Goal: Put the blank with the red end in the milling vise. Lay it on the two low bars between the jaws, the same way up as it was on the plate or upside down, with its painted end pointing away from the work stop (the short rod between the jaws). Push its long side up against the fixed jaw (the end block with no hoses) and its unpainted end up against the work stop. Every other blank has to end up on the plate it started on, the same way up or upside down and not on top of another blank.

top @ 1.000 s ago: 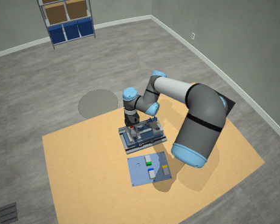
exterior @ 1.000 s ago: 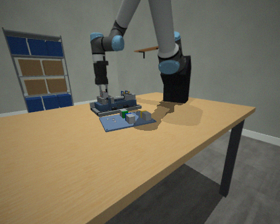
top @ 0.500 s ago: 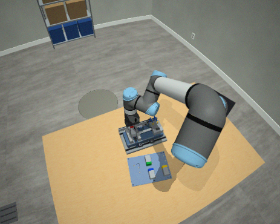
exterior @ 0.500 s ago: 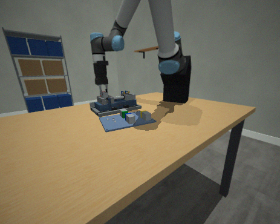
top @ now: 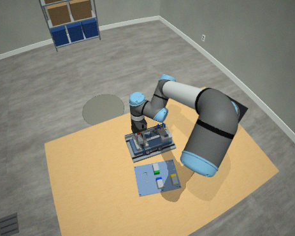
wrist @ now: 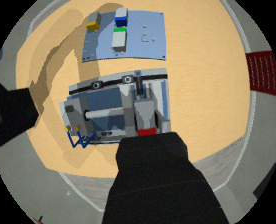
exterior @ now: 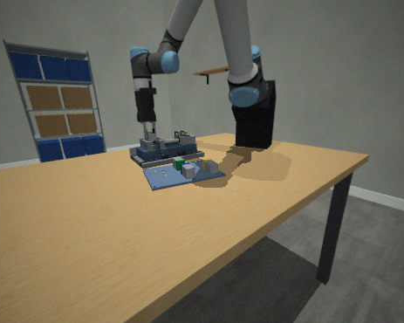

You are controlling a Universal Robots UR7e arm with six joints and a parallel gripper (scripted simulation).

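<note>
My gripper is now 2 cm above the red-ended blank. The rest, counted from my hand: green-ended blank (18 cm to the left, 10 cm below, 8 cm behind); milling vise (9 cm below, 7 cm behind, 1 cm to the right); plate (22 cm to the left, 12 cm below, 8 cm behind).
</note>
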